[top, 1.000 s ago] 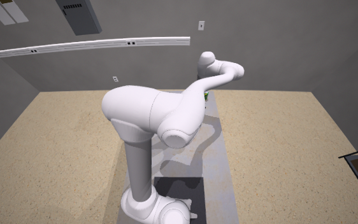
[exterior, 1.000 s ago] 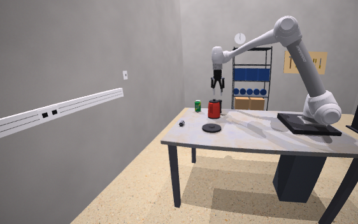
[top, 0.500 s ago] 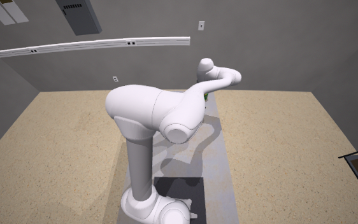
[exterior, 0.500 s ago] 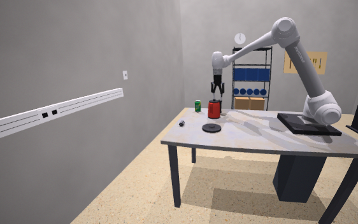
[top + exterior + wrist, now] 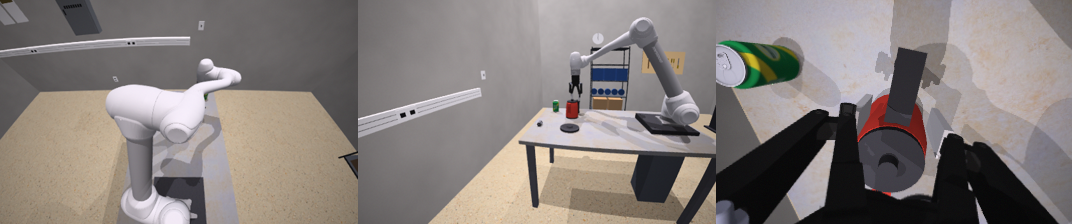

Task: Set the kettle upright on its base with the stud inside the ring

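Now: the red kettle 9 cm below my hand, 3 cm to the left of it and 1 cm ahead of it. Also, from my hand: small dark object 32 cm to the left, 25 cm ahead, 16 cm below; green can 22 cm ahead, 12 cm below, 8 cm to the right; round black base 34 cm to the left, 17 cm below, 1 cm behind.
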